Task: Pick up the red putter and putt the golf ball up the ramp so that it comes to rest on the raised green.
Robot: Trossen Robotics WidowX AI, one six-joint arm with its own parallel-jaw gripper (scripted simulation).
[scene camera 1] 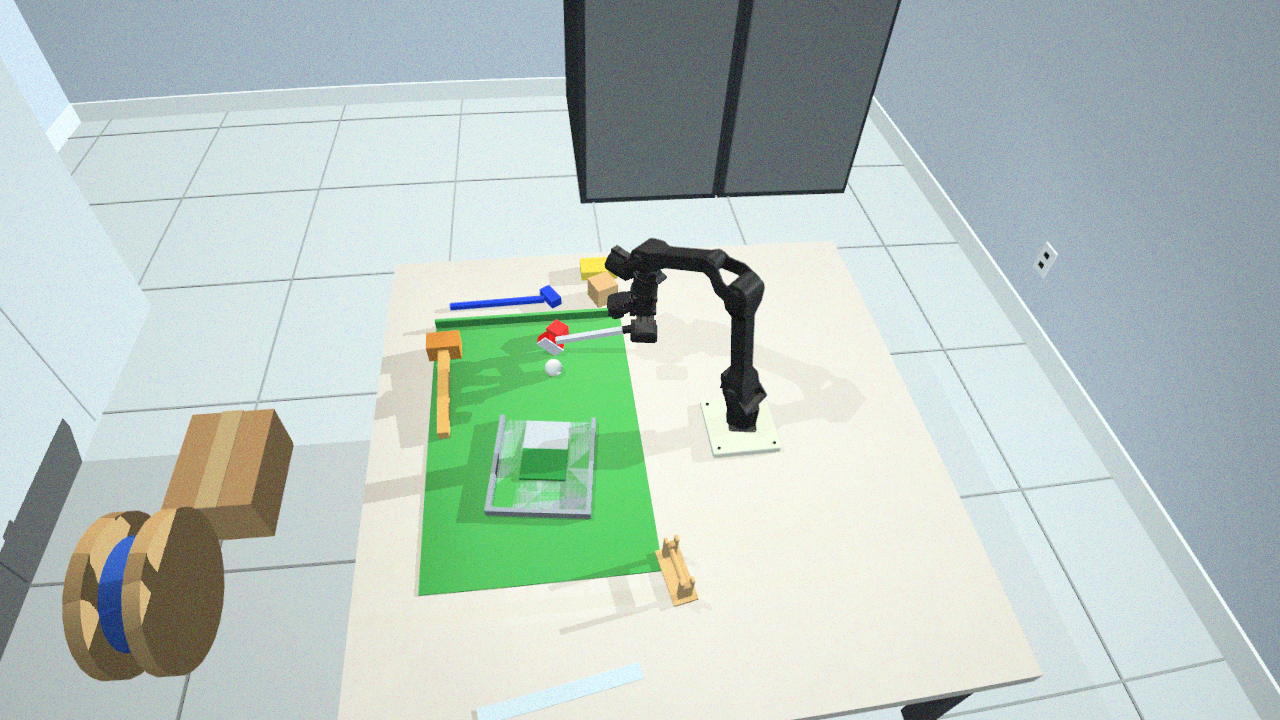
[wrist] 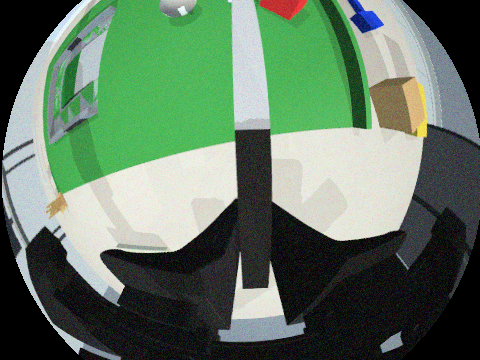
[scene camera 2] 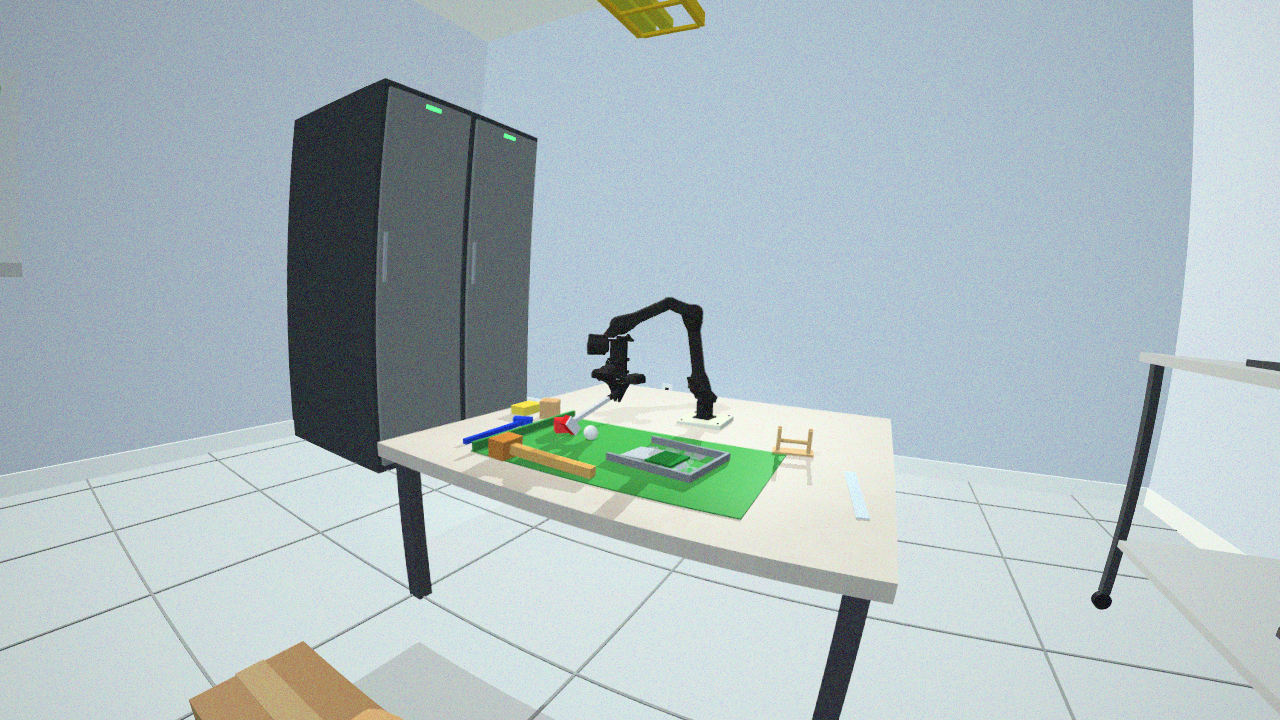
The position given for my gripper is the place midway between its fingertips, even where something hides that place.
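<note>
Tan block [scene camera 1: 600, 286], visible also in the wrist view at the block [wrist: 398, 105]. Orange mallet [scene camera 1: 442, 346]; scene camera 2 shows the mallet [scene camera 2: 508, 445] as well, while in the wrist view the mallet is out of frame. My gripper [scene camera 1: 642, 336] appears again as the gripper [scene camera 2: 617, 401] and, in the wrist view, the gripper [wrist: 250, 203]. A blue putter [scene camera 1: 547, 294] and a wooden rack [scene camera 1: 677, 577] are present in scene camera 1.
</note>
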